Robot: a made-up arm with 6 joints. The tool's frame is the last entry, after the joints.
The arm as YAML. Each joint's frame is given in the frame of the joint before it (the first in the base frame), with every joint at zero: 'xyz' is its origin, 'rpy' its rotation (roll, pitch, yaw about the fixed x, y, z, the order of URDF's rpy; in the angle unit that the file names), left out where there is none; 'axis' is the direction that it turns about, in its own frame. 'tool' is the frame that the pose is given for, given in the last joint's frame.
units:
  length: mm
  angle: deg
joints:
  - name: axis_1
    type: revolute
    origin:
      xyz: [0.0, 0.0, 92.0]
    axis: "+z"
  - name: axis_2
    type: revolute
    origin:
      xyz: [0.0, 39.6, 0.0]
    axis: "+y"
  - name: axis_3
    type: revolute
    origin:
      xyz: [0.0, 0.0, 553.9]
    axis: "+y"
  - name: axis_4
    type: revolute
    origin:
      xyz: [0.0, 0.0, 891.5]
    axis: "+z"
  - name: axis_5
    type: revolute
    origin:
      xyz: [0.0, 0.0, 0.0]
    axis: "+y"
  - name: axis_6
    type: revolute
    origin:
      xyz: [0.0, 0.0, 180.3]
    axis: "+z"
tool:
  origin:
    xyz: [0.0, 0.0, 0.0]
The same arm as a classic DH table. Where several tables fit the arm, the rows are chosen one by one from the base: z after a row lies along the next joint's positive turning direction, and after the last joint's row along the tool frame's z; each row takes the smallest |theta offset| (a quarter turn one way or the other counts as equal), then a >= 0, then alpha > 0; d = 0 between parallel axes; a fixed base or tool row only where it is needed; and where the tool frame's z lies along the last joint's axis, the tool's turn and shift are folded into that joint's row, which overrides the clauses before.
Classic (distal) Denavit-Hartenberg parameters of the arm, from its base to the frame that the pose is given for. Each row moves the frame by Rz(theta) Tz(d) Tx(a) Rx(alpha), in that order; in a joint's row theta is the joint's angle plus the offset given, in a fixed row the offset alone. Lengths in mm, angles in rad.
axis_1: a 0, alpha -1.5708, d 92, theta_offset 0
axis_2: a 553.9, alpha 0, d 0, theta_offset -1.5708
axis_3: a 0, alpha 1.5708, d 39.6, theta_offset 1.5708
axis_4: a 0, alpha -1.5708, d 891.5, theta_offset 0
axis_5: a 0, alpha 1.5708, d 0, theta_offset 0
axis_6: a 0, alpha 0, d 180.3, theta_offset 0

